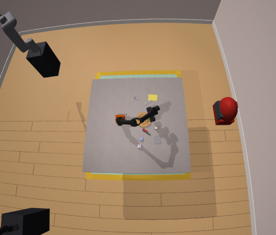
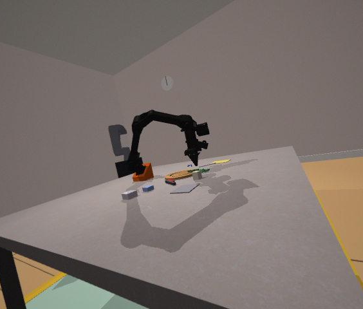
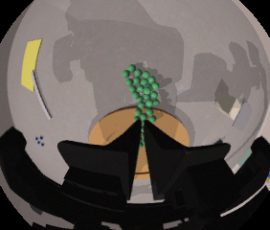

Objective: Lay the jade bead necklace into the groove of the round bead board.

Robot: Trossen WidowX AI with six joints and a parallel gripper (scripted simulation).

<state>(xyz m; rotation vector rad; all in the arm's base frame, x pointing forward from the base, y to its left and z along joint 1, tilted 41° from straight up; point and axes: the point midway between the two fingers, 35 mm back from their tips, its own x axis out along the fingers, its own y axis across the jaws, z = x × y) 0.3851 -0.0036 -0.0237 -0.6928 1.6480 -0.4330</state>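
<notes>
My gripper tip is 90 mm past the round wooden bead board, 20 mm to the left of it and 30 mm above it. From my gripper tip the other things lie so: beige cube (60 mm ahead, 150 mm to the right, 20 mm below); then red-handled tool (80 mm behind, 180 mm to the right, 30 mm below); then yellow sheet (60 mm ahead, 290 mm to the left, 40 mm below).
</notes>
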